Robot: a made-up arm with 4 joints.
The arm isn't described. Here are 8 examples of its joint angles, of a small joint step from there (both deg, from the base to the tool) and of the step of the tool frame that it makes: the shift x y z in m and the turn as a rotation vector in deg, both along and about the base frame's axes.
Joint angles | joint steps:
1: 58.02 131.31 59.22 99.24 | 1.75 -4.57 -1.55 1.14
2: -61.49 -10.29 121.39 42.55 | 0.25 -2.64 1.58 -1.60
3: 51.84 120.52 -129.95 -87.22 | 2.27 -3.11 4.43 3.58
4: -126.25 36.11 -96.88 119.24 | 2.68 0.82 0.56 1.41
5: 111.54 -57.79 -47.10 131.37 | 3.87 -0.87 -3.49 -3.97
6: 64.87 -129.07 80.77 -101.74 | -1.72 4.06 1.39 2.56
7: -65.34 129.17 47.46 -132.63 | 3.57 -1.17 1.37 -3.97
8: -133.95 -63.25 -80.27 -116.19 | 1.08 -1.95 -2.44 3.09
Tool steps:
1: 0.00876 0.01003 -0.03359 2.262 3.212 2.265
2: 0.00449 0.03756 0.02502 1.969 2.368 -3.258
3: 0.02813 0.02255 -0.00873 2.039 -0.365 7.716
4: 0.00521 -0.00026 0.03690 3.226 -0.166 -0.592
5: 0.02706 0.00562 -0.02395 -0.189 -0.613 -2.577
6: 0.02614 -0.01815 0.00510 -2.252 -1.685 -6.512
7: -0.00803 0.02968 0.03742 4.785 4.277 -2.483
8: -0.00352 0.02508 -0.00314 0.430 -1.700 -5.283
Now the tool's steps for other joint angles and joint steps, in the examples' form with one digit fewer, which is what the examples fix.
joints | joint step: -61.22 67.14 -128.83 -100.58 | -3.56 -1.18 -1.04 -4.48
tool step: -0.0033 0.0603 0.0213 -6.58 -0.88 2.12
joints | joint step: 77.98 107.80 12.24 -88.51 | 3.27 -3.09 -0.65 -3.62
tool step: -0.0109 -0.0323 0.0025 6.85 0.33 3.84
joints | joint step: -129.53 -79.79 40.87 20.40 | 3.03 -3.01 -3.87 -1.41
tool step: 0.0258 0.0572 0.0268 1.36 0.48 -5.32
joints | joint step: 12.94 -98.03 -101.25 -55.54 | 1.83 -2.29 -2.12 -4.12
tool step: 0.0154 -0.0182 -0.0413 3.03 -2.15 1.48
